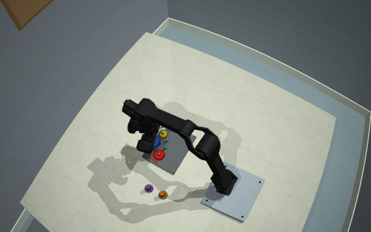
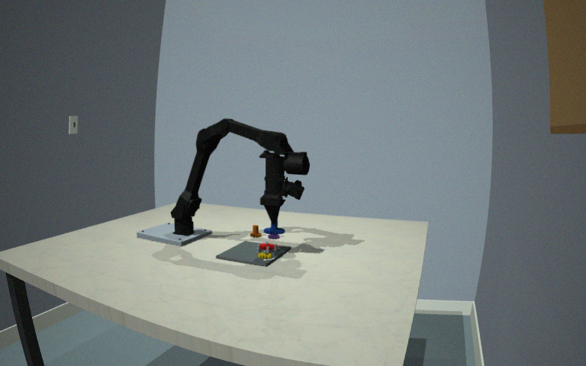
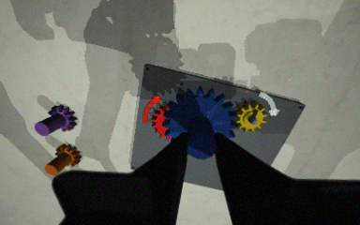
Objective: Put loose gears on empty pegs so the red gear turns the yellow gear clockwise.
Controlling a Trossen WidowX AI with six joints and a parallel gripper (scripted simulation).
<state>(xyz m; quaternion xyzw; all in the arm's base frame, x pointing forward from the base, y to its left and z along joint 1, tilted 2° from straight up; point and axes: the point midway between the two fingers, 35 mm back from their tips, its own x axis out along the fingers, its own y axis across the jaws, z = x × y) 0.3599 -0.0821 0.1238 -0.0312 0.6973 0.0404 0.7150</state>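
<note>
The yellow gear is 80 mm below my gripper tip, 70 mm to the right of it and 10 mm behind it. From my gripper tip the other things lie so: grey board (90 mm below, 60 mm behind, 20 mm to the right); blue gear (10 mm below); red gear (80 mm below, 30 mm to the left, 30 mm behind).
</note>
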